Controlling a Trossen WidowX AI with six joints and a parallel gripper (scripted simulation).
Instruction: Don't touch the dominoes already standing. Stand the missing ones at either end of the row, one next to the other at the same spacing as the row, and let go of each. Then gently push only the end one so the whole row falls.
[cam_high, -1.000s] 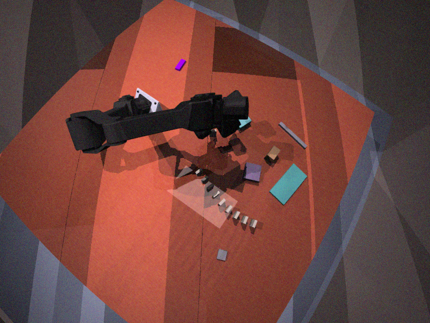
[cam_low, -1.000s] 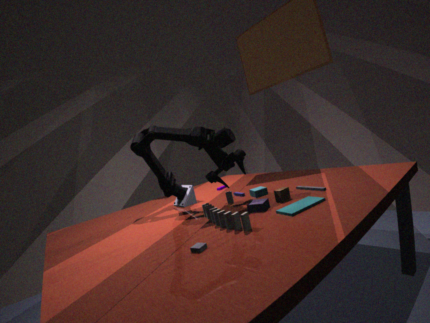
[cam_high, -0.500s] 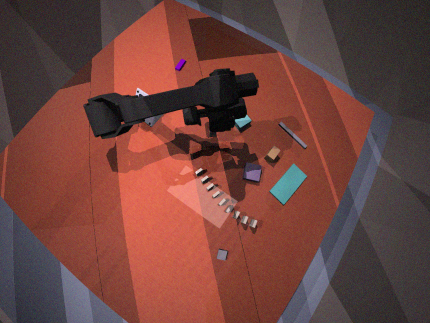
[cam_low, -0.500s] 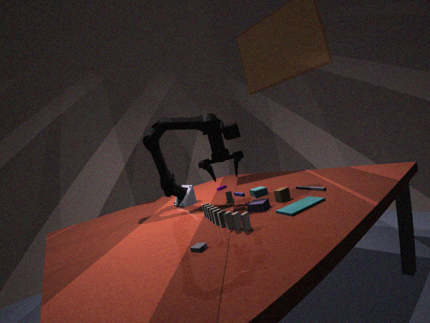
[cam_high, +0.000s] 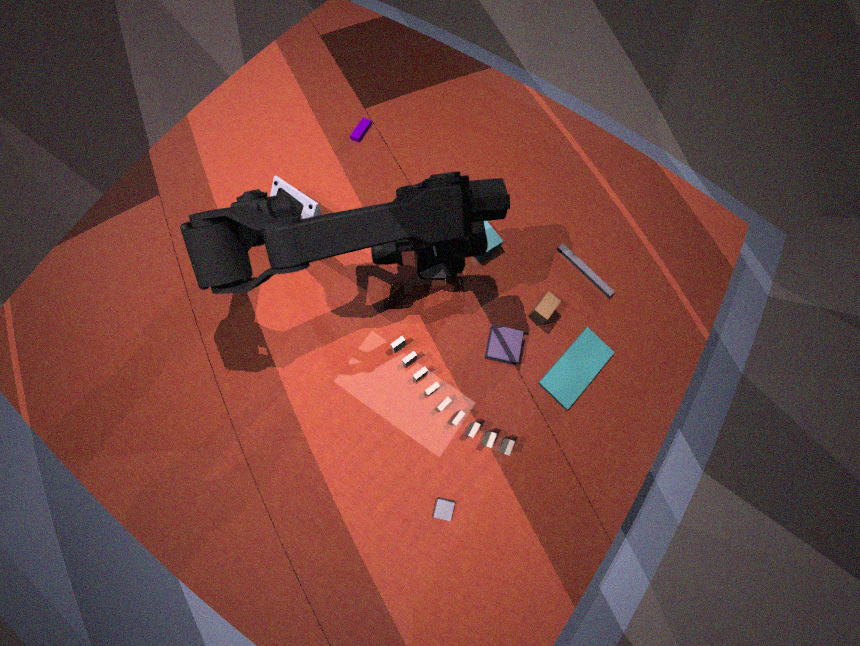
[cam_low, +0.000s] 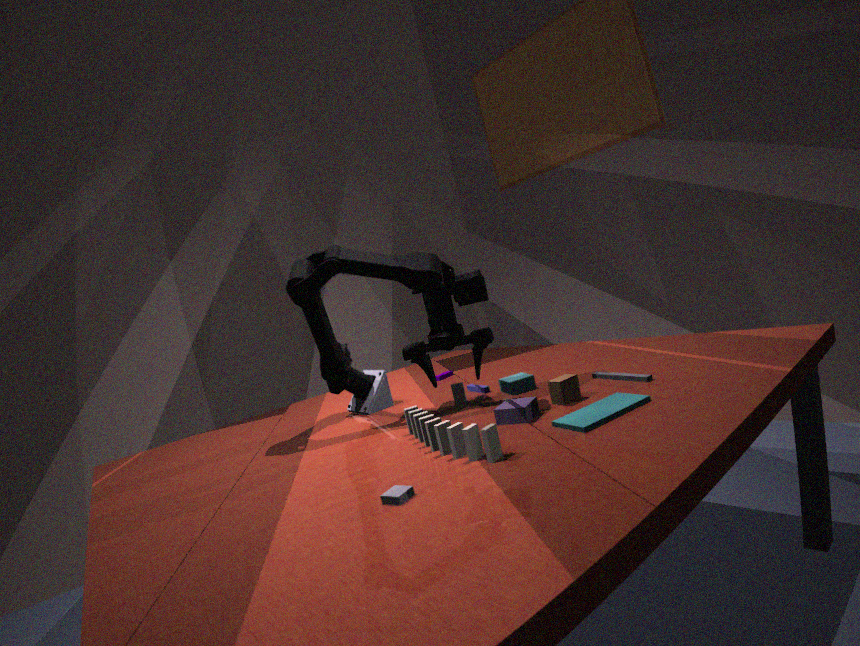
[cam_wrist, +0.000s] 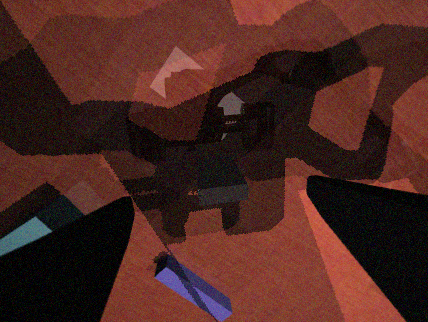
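My gripper tip is now 12 cm to the right of the teal cube, 5 cm short of it and 4 cm above it. The rest, counted from my gripper tip: grey bar 25 cm ahead, 21 cm to the left, 4 cm below; teal slab 34 cm ahead, 5 cm below, 3 cm to the left; tan cube 23 cm ahead, 8 cm to the left, 3 cm below.
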